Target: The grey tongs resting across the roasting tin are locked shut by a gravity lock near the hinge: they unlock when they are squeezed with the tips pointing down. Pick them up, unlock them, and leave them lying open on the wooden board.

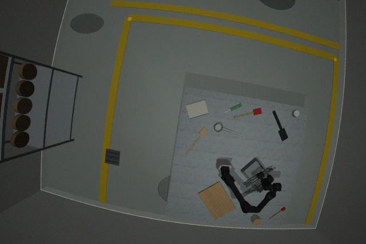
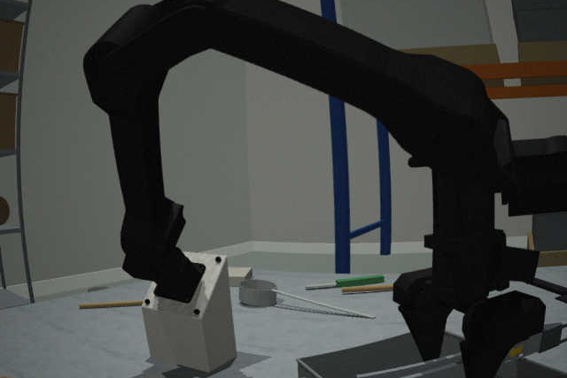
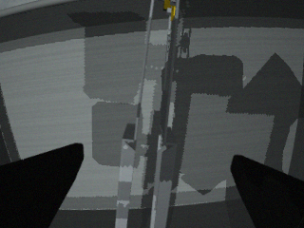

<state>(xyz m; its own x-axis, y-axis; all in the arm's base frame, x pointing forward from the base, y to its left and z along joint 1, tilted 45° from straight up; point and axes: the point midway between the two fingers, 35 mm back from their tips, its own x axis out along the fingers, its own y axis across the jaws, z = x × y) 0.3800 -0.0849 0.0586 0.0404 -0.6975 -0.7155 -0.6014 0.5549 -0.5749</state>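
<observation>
Right now my gripper tip is 30 mm above the roasting tin and 10 mm past it. The rest, counted from my gripper tip: red-headed spatula 600 mm to the left, 160 mm behind, 50 mm below; then black spatula 490 mm to the left, 180 mm ahead, 60 mm below; then wooden board 360 mm behind, 300 mm to the right, 50 mm below.
</observation>
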